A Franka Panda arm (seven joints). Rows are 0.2 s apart.
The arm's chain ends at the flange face. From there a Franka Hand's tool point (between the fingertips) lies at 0.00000 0.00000 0.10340 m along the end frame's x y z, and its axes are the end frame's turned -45 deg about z.
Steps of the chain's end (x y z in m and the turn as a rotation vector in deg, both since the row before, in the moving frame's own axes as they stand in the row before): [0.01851, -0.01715, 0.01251, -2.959, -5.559, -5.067]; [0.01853, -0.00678, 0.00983, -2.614, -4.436, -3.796]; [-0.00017, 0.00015, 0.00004, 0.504, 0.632, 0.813]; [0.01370, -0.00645, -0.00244, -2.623, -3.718, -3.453]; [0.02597, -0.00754, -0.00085, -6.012, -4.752, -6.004]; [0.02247, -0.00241, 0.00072, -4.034, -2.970, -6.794]
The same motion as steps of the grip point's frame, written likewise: [0.01424, -0.00187, 0.01189, 1.838, -6.023, -5.067]; [0.00884, 0.00629, 0.00941, 1.288, -4.985, -3.796]; [0.00122, 0.00016, 0.00003, -0.091, 0.803, 0.813]; [0.00613, 0.00398, -0.00277, 0.774, -4.484, -3.453]; [0.01011, 0.01535, -0.00177, -0.891, -7.611, -6.004]; [0.00877, 0.01607, 0.00033, -0.752, -4.953, -6.794]
